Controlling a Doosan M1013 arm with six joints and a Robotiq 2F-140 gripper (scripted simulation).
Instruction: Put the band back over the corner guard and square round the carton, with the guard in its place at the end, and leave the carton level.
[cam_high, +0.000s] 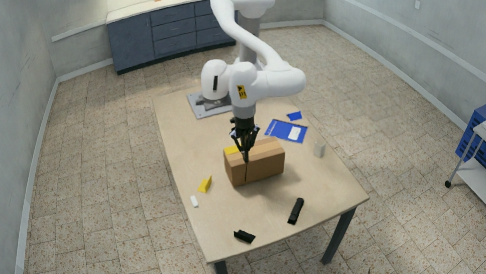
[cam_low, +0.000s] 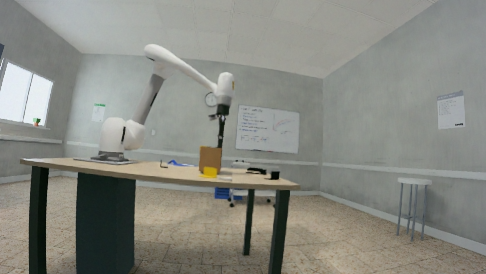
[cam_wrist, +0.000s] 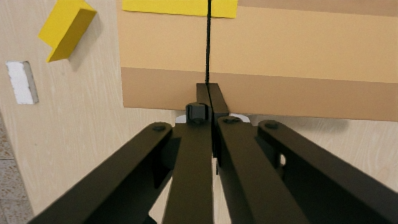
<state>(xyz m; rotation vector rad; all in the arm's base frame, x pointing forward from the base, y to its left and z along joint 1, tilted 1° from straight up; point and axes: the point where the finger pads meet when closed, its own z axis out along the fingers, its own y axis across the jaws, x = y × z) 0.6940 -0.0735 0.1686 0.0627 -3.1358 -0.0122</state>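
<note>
Now: the brown carton 100 mm below my hand, 60 mm to the left of it and 40 mm behind it. Also, from my hand: white block 260 mm to the right, 180 mm below, 30 mm ahead; blue folder 340 mm to the left, 260 mm behind, 180 mm below.
</note>
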